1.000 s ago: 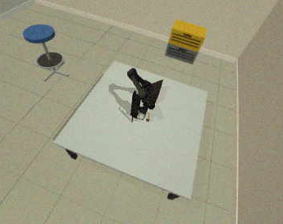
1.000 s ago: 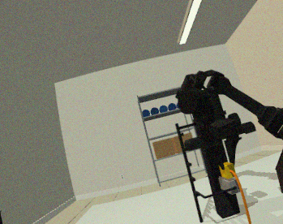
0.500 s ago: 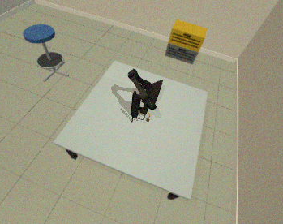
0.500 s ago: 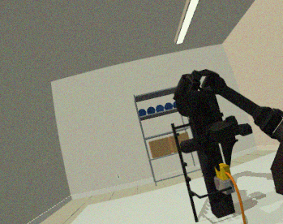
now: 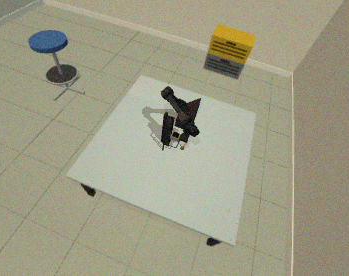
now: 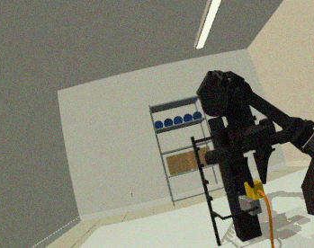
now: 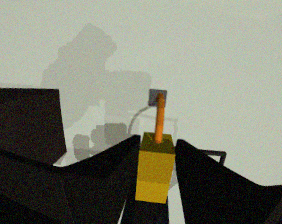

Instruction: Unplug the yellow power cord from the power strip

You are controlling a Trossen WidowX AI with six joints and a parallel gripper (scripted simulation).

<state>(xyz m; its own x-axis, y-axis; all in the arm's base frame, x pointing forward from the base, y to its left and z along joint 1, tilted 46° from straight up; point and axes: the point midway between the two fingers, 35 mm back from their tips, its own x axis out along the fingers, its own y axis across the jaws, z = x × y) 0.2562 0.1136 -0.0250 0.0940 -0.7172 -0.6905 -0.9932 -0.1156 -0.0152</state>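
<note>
My gripper tip is 1 cm short of the yellow plug and 5 cm to the left of it.
</note>
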